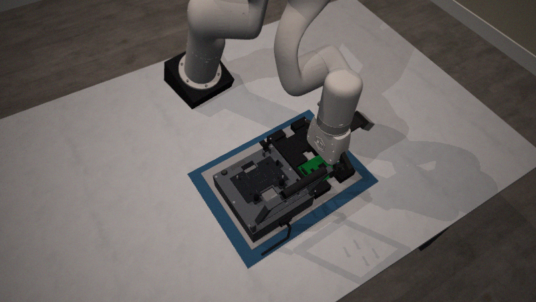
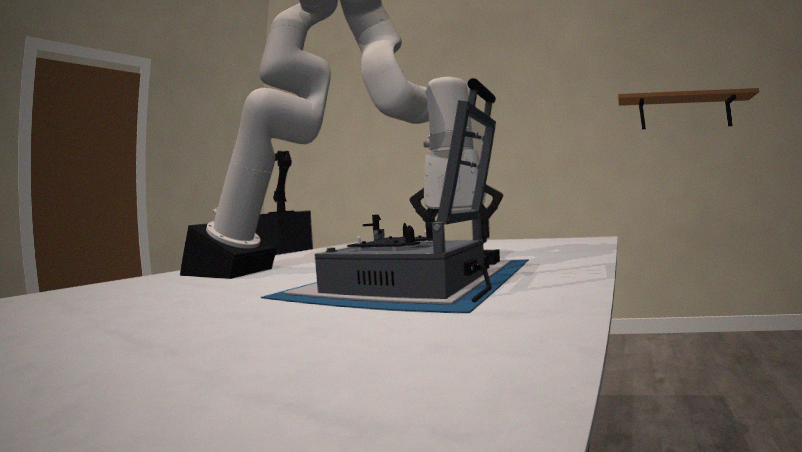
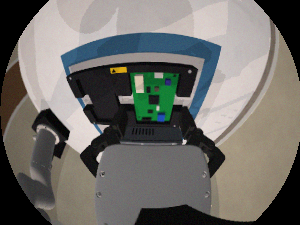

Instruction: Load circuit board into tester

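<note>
The green circuit board is 40 mm below my hand. Also, from my hand: lid 120 mm ahead, 150 mm to the right, 130 mm above; pin plate 170 mm to the right, 20 mm above; tester 20 mm ahead, 130 mm to the right, 60 mm above.
</note>
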